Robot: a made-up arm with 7 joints. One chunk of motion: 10 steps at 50 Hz.
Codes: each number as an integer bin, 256 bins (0 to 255) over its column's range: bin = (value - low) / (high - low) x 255, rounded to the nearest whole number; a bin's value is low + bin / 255 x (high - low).
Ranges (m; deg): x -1.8..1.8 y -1.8..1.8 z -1.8..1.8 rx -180..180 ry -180..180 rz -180..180
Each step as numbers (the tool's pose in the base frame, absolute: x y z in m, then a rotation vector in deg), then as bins.
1 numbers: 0.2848 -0.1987 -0.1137 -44.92 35.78 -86.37
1 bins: 148 113 119 96 153 66
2 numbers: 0.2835 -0.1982 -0.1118 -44.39 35.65 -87.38
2 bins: 148 113 120 96 153 66
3 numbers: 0.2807 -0.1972 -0.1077 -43.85 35.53 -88.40
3 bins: 147 114 120 96 153 65
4 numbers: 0.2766 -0.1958 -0.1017 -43.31 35.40 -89.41
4 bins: 147 114 120 97 153 64
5 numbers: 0.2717 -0.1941 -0.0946 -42.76 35.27 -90.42
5 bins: 147 114 121 97 152 63
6 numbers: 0.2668 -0.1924 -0.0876 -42.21 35.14 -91.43
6 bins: 146 114 121 98 152 63
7 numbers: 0.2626 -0.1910 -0.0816 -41.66 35.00 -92.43
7 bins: 146 114 122 98 152 62
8 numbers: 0.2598 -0.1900 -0.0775 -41.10 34.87 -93.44
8 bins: 146 114 122 98 152 61
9 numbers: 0.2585 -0.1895 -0.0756 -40.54 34.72 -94.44
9 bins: 146 114 122 99 152 61
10 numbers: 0.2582 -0.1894 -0.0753 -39.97 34.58 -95.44
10 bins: 146 114 122 99 152 60
